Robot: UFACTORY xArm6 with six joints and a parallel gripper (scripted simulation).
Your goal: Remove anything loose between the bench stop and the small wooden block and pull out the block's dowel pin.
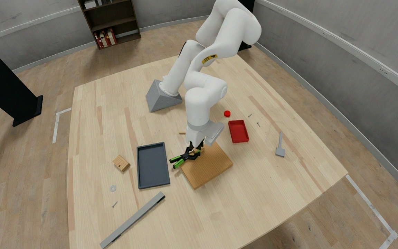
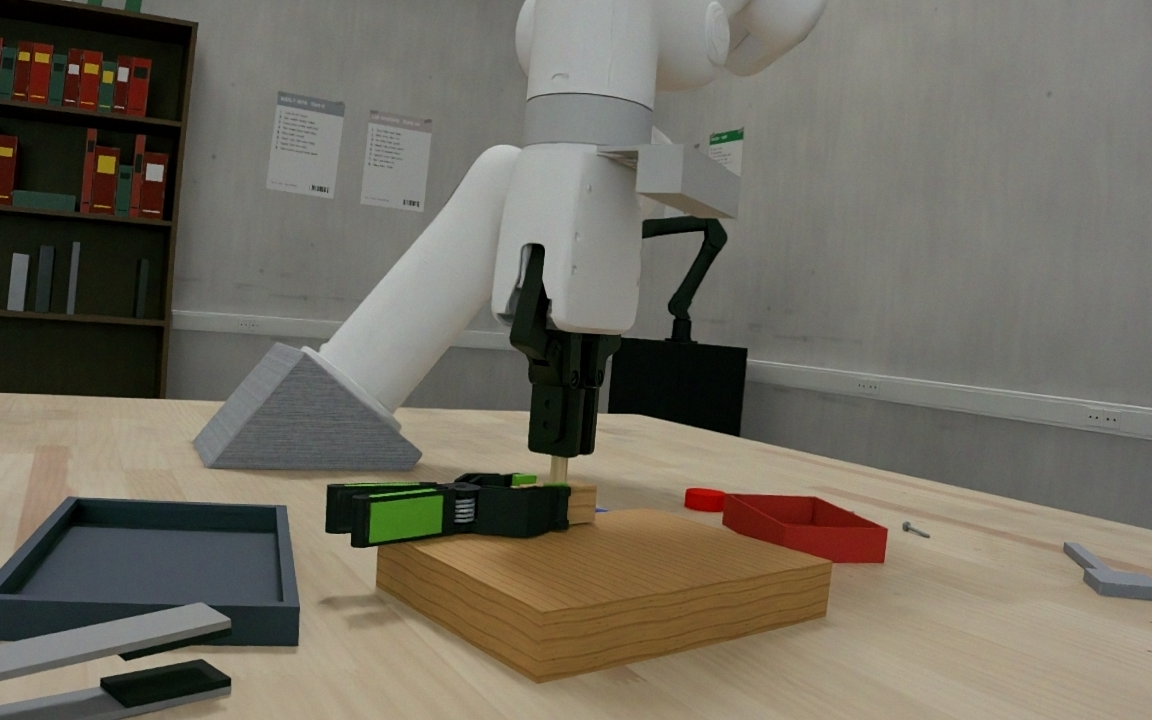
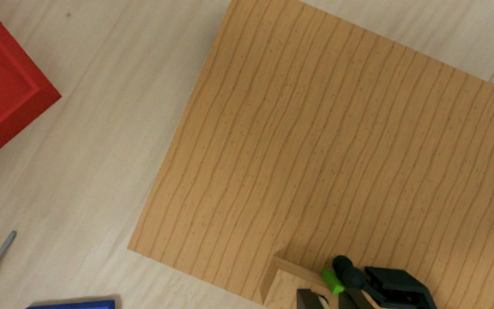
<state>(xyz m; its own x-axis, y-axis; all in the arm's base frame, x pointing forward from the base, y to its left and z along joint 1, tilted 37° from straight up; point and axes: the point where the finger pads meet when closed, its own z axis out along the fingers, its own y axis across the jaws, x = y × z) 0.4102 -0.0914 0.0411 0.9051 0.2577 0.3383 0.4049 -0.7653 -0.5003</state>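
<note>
My hand is 2 cm above the dowel pin. From my hand the other things lie so: loose dowel: 13 cm behind, 9 cm below, 1 cm to the left; bench board: 7 cm below, 6 cm ahead, 1 cm to the right; small wooden block: 5 cm below.
</note>
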